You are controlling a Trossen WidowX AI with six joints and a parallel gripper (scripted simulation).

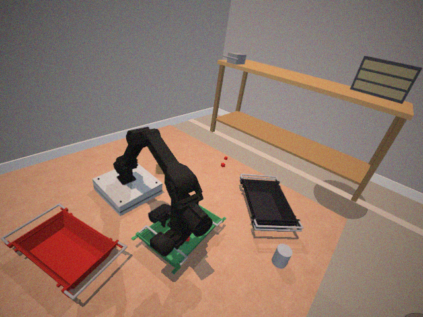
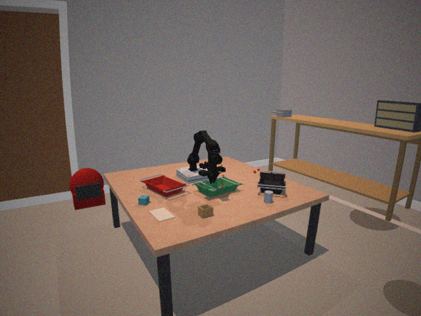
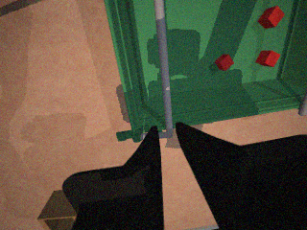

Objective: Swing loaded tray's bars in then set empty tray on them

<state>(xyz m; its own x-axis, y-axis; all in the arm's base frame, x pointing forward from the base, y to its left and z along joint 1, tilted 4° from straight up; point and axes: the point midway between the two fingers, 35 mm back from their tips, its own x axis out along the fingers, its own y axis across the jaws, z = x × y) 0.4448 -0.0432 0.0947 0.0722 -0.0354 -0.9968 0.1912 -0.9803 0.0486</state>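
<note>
Now: gripper tip 250 mm past the red tray, 260 mm to the left of it and 50 mm above it. Round my gripper tip: grey cylinder (230 mm ahead, 300 mm to the left, 60 mm below); white card (120 mm ahead, 390 mm to the right, 90 mm below); teal cube (80 mm behind, 450 mm to the right, 70 mm below).
</note>
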